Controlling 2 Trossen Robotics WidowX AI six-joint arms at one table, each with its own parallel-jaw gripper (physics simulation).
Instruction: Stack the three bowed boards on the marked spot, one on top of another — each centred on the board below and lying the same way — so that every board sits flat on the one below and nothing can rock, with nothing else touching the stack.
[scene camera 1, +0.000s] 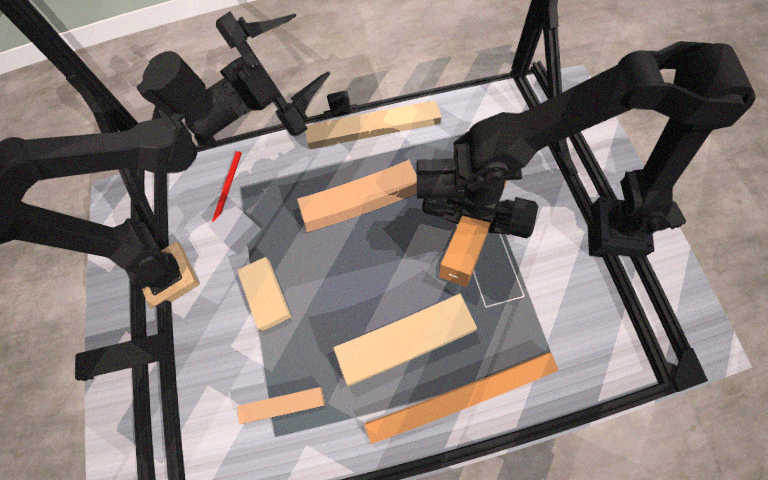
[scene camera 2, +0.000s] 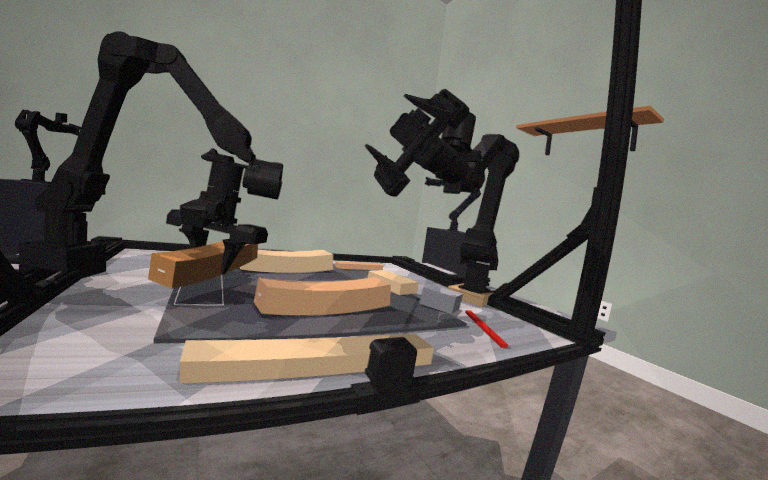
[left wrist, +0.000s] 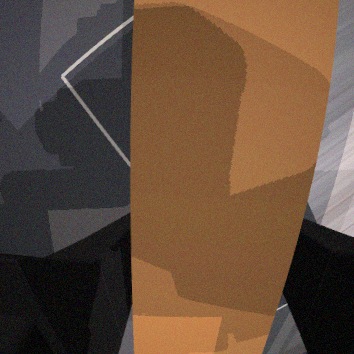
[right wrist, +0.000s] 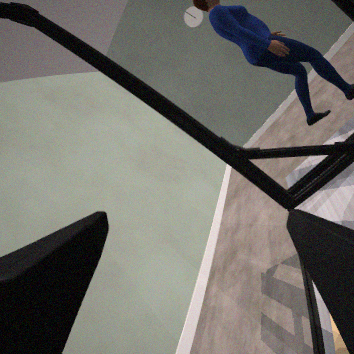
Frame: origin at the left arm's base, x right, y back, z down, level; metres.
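Where they show: left gripper, between the fingertips: (scene camera 1: 475, 226) (scene camera 2: 210, 270) (left wrist: 202, 212); right gripper, between the fingertips: (scene camera 1: 313, 44) (scene camera 2: 385, 121) (right wrist: 198, 219); left arm's base, origin of its link: (scene camera 1: 626, 223) (scene camera 2: 65, 243); right arm's base, origin of its link: (scene camera 1: 162, 274) (scene camera 2: 474, 289).
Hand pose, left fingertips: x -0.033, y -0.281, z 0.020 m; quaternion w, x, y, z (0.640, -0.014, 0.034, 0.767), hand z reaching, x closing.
Note:
Each offset is from my left fingertips to the top centre of the thing. Level surfaces: height alone.
My left gripper (scene camera 1: 475, 217) (scene camera 2: 210, 257) (left wrist: 202, 212) is shut on an orange bowed board {dx +0.003, dy -0.001, dz -0.060 m} (scene camera 1: 465, 249) (scene camera 2: 195, 264) (left wrist: 220, 150). The board hangs a little above the mat, over or beside the marked spot's white outline (scene camera 1: 504, 301) (scene camera 2: 198, 304) (left wrist: 97, 121), and is turned at an angle to it. A peach bowed board {dx +0.042, dy -0.227, dz -0.020 m} (scene camera 1: 359, 195) (scene camera 2: 325, 297) and a pale bowed board {dx -0.224, dy -0.103, dz -0.019 m} (scene camera 1: 404, 339) (scene camera 2: 288, 261) lie apart on the mat; both look lower in the middle in scene camera 2. My right gripper (scene camera 1: 311, 45) (scene camera 2: 386, 121) (right wrist: 198, 219) is open and raised past the back edge.
Around the mat {dz +0.031 m} (scene camera 1: 351, 266) lie a long pale board (scene camera 1: 373, 124) (scene camera 2: 271, 362), an orange strip {dx -0.306, dy +0.003, dz +0.009 m} (scene camera 1: 464, 399), a small peach strip {dx -0.364, dy -0.301, dz +0.016 m} (scene camera 1: 281, 405), a pale block {dx -0.175, dy -0.376, dz +0.004 m} (scene camera 1: 265, 294), a grey block {dx -0.053, dy -0.469, dz -0.008 m} (scene camera 2: 440, 298) and a red stick {dx +0.050, dy -0.527, dz +0.031 m} (scene camera 1: 227, 185) (scene camera 2: 487, 329). A black frame surrounds the table.

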